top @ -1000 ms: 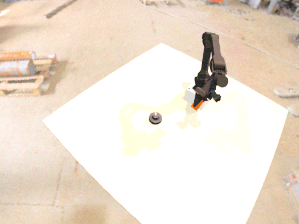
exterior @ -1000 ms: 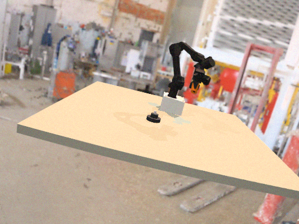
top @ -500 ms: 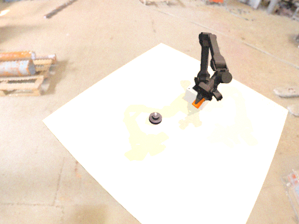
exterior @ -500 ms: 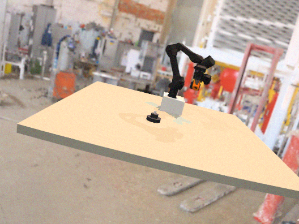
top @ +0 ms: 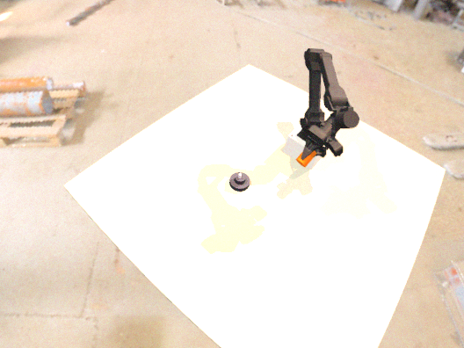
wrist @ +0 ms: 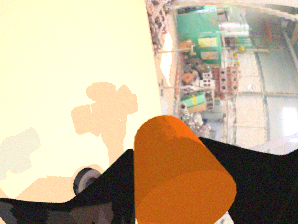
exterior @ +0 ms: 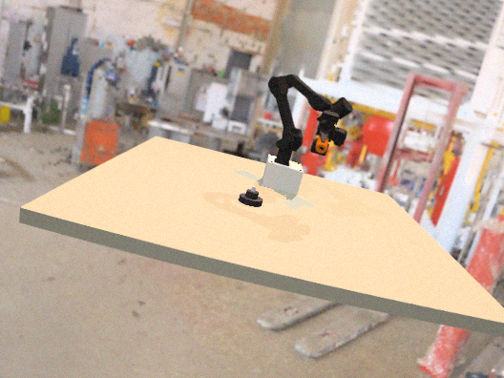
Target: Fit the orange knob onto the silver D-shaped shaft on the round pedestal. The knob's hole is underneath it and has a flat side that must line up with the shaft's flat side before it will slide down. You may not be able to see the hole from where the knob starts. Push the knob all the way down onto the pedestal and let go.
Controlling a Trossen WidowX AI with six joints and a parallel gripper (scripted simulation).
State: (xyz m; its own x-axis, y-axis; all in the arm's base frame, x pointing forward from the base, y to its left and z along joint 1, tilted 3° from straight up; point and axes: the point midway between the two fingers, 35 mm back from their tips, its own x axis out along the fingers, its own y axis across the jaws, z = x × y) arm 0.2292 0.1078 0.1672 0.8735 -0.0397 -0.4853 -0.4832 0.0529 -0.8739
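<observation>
Now: gripper tip 30 mm past the orange knob and 20 mm below it. The rest, counted from my gripper tip: dark round pedestal 210 mm below, 200 mm to the right, 70 mm ahead.
</observation>
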